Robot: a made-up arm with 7 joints.
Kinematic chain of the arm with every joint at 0, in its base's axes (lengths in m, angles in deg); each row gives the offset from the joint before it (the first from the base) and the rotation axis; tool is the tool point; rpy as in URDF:
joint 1: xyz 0 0 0 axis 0.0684 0.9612 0.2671
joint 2: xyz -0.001 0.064 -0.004 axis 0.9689 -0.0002 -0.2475
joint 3: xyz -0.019 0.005 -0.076 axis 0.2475 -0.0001 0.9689
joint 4: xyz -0.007 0 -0.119 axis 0.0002 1 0
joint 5: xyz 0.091 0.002 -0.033 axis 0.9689 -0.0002 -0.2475
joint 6: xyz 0.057 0 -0.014 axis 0.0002 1 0
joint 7: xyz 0.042 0 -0.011 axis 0.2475 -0.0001 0.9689
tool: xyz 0 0 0 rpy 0 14.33 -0.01
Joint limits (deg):
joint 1: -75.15..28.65
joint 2: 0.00..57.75
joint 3: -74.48..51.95
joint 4: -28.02..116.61
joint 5: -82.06..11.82
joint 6: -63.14..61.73
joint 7: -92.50..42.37
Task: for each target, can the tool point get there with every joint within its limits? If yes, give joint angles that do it. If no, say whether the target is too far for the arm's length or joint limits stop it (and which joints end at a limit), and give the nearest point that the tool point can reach.
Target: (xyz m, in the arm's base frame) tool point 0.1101 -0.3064 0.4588
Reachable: no: too far | nearest point 0.1726 -0.0926 0.0869 | short by 0.434 m
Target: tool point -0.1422 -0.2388 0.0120
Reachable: no: joint limits stop it (at a limit: joint 1, joint 2, joint 3, joint 4, joint 5, joint 6) | nearest point -0.0610 -0.1192 -0.1149 | short by 0.192 m
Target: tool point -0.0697 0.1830 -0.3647
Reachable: yes | joints 1.27 14.73 -20.44 90.87 -62.13 -39.48 25.50
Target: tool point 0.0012 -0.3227 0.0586
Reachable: no: joint limits stop it (at a limit: joint 1, joint 2) | nearest point 0.0933 -0.1573 -0.0185 | short by 0.204 m
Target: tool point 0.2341 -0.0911 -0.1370
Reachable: yes | joints -39.94 6.63 -40.54 1.21 -11.65 -2.82 -61.44
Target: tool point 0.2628 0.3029 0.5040
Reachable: no: too far | nearest point 0.1987 0.2393 0.1872 | short by 0.329 m
